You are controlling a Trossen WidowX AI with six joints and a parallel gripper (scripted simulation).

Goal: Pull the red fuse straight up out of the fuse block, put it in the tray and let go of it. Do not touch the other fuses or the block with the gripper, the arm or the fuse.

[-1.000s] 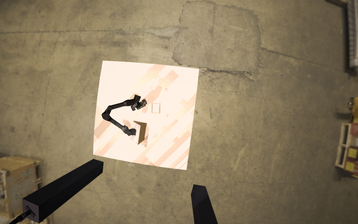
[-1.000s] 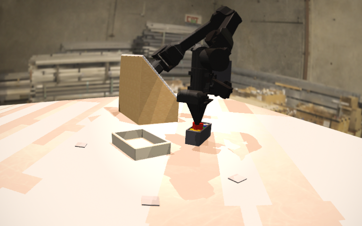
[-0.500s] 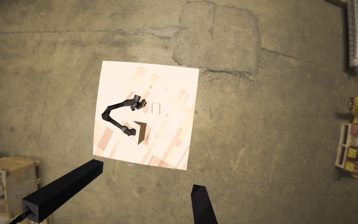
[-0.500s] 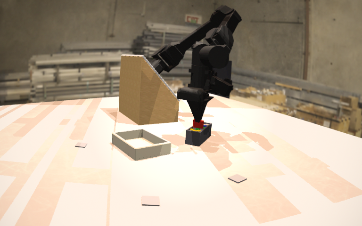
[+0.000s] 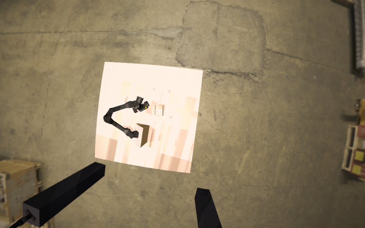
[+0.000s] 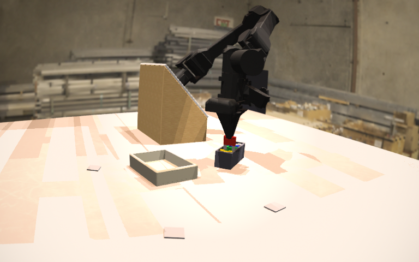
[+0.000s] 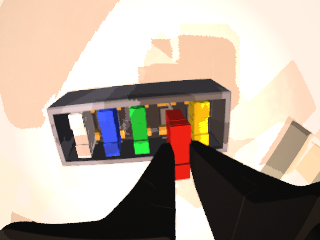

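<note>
My gripper tip is now 17 cm to the left of the tray and 6 cm above it. From my gripper tip the other things lie so: red fuse 1 cm below.
</note>
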